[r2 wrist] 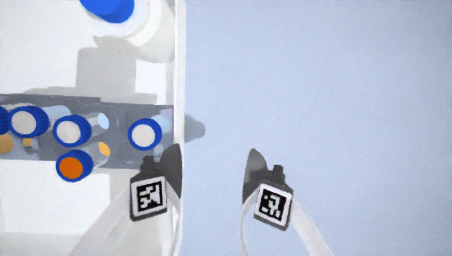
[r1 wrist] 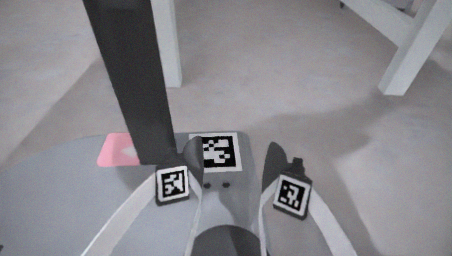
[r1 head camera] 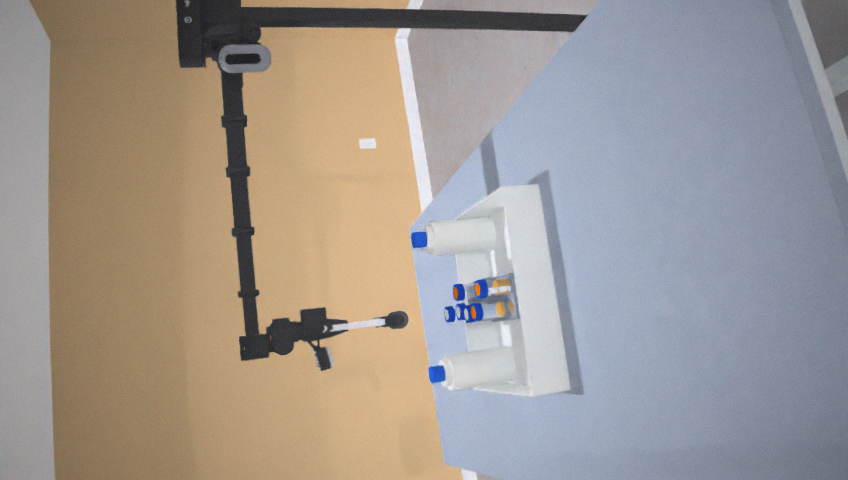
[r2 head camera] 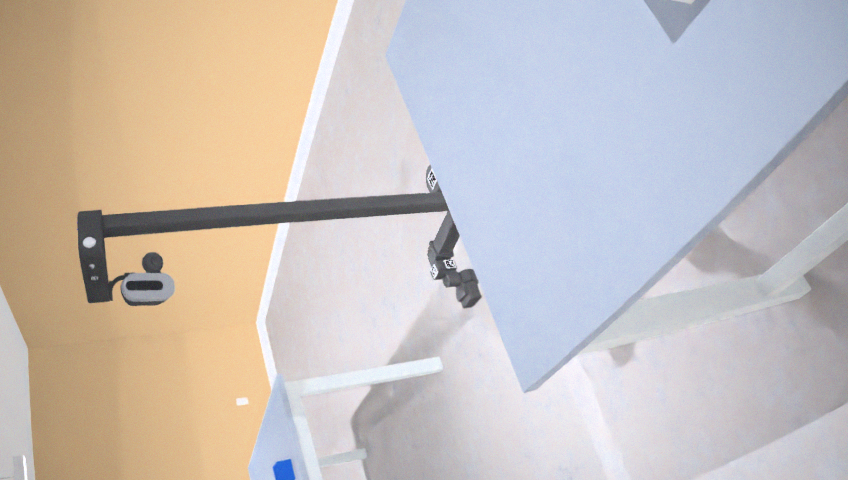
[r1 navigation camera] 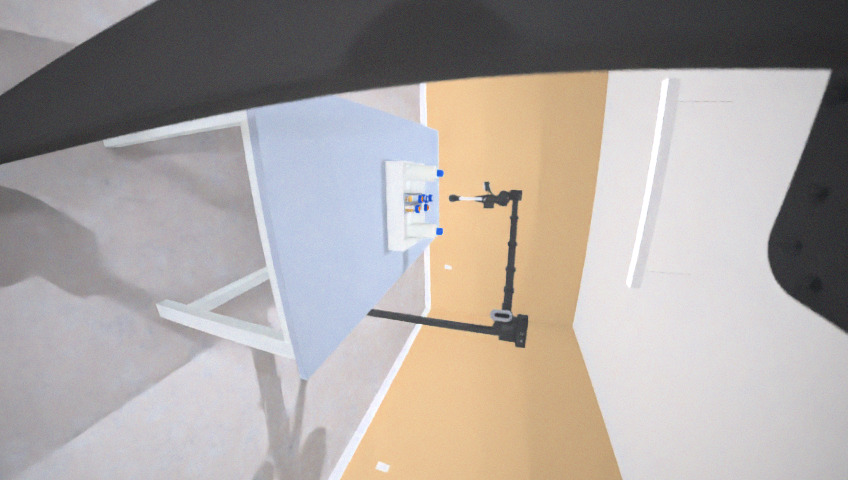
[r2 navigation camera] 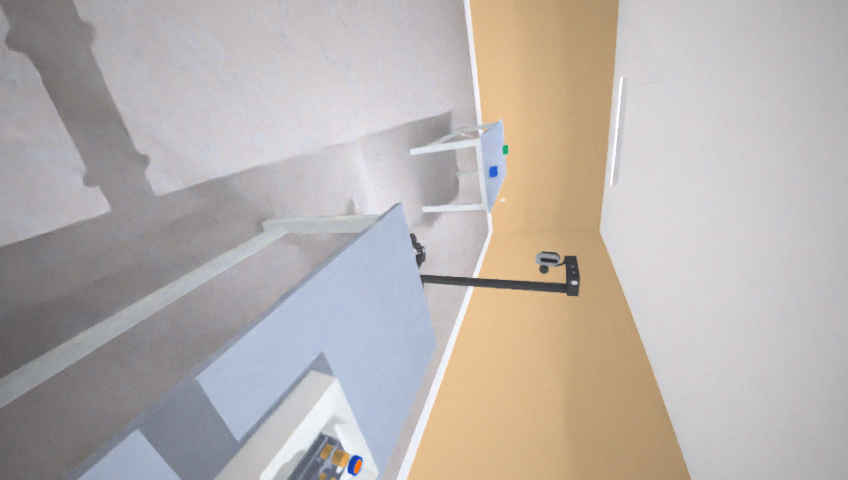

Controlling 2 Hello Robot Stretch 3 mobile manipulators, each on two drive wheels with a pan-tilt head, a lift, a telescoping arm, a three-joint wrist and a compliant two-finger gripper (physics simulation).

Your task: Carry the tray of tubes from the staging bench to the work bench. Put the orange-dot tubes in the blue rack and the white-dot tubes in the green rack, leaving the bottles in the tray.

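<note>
The white tray point(r1 head camera: 544, 285) point(r1 navigation camera: 394, 205) point(r2 navigation camera: 285, 419) point(r2 wrist: 180, 75) stands on the staging bench point(r1 head camera: 684, 237) point(r2 head camera: 595, 148). It holds two white bottles point(r1 head camera: 461, 236) point(r1 head camera: 482, 368), orange-dot tubes point(r1 head camera: 480, 289) point(r2 wrist: 71, 167) and white-dot tubes point(r1 head camera: 449, 314) point(r2 wrist: 145, 134), upright in a grey holder. The blue rack point(r2 head camera: 284, 469) point(r2 navigation camera: 493, 171) and green rack point(r2 navigation camera: 505, 149) stand on the distant work bench point(r2 navigation camera: 490, 142). r1's gripper point(r1 wrist: 231, 157) is open and empty above its own base, away from the tray. r2's gripper point(r2 wrist: 214, 162) is open and empty, above the tray's rim, one finger each side of it.
r1's mast point(r2 head camera: 267, 214) point(r2 navigation camera: 493, 283) stands beyond the end of the staging bench in r2's views. r2's extended arm point(r1 head camera: 241, 202) point(r1 navigation camera: 511, 255) hangs high behind the tray. White bench legs point(r1 wrist: 172, 50) point(r1 wrist: 405, 65) stand near r1's base point(r1 wrist: 220, 200).
</note>
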